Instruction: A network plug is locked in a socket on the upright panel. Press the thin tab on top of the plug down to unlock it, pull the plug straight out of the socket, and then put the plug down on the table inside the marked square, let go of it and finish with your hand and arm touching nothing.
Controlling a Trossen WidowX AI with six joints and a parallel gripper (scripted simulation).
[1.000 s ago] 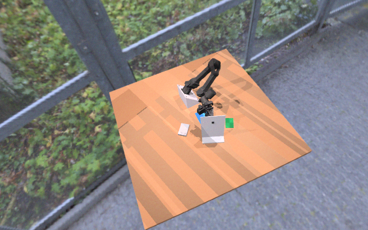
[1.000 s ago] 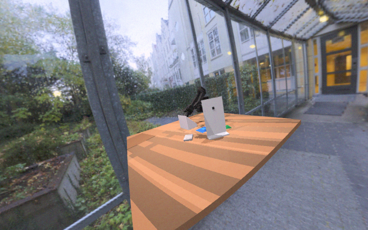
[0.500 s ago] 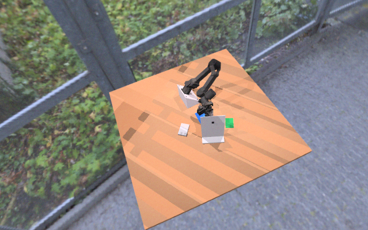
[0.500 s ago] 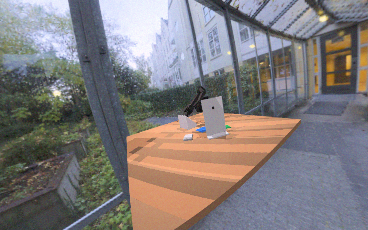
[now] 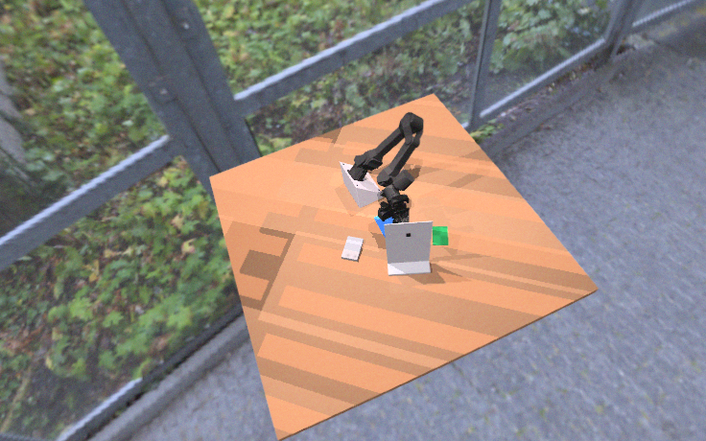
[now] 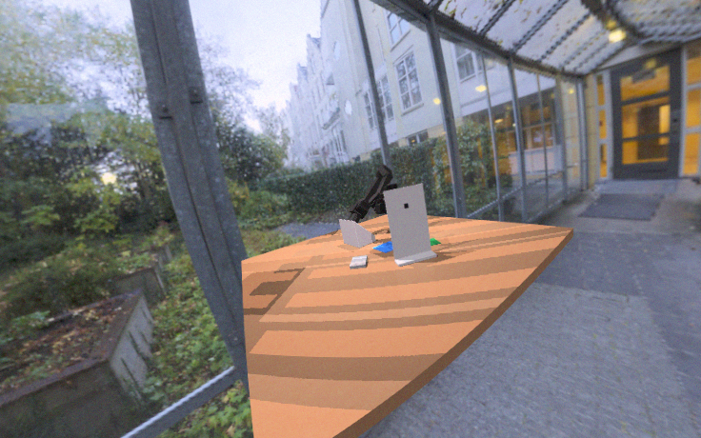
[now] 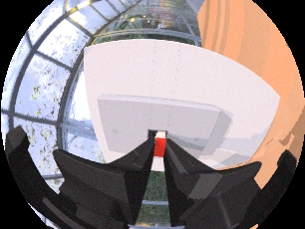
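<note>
Right now the blue marked square is 230 mm below my gripper tip, 190 mm behind it and 40 mm to the left of it. Round my gripper tip: green square 230 mm below, 180 mm to the left, 20 mm behind; grey panel 90 mm below, 20 mm ahead, 10 mm to the right; network plug right at my gripper tip.
</note>
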